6 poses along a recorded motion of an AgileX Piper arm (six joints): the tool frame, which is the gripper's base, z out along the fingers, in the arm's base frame.
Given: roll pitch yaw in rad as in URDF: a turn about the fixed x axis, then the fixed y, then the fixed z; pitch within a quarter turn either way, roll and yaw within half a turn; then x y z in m.
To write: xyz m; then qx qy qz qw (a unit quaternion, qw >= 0). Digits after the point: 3 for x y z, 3 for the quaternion.
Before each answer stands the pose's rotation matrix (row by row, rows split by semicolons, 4 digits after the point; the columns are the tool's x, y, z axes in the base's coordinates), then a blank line. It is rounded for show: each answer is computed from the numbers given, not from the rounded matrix.
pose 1, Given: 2.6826 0.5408 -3.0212 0.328 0.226 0.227
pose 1, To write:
-0.8511 -0.3341 0.4050; -0.1030 0.8626 0.4953; -0.5148 0.3798 -0.7686

0.328 0.226 0.227 -0.117 0.933 0.234 0.246
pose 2, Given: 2.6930 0.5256 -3.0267 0.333 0.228 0.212
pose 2, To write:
-0.8593 -0.3195 0.3994; -0.0992 0.8702 0.4827; -0.5017 0.3752 -0.7794

0.333 0.228 0.212 -0.112 0.937 0.229 0.241
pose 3, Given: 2.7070 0.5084 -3.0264 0.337 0.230 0.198
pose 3, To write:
-0.8677 -0.3078 0.3902; -0.1004 0.8775 0.4690; -0.4868 0.3678 -0.7923

0.337 0.230 0.198 -0.109 0.940 0.222 0.233
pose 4, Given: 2.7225 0.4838 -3.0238 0.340 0.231 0.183
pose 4, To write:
-0.8791 -0.2953 0.3741; -0.1040 0.8849 0.4540; -0.4651 0.3602 -0.8086

0.340 0.231 0.183 -0.106 0.945 0.215 0.222
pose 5, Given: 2.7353 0.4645 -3.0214 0.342 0.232 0.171
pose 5, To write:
-0.8876 -0.2859 0.3612; -0.1072 0.8907 0.4417; -0.4480 0.3533 -0.8213

0.342 0.232 0.171 -0.104 0.949 0.210 0.213
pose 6, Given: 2.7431 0.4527 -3.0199 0.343 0.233 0.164
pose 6, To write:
-0.8926 -0.2803 0.3530; -0.1092 0.8942 0.4341; -0.4374 0.3489 -0.8288

0.343 0.233 0.164 -0.102 0.951 0.206 0.208
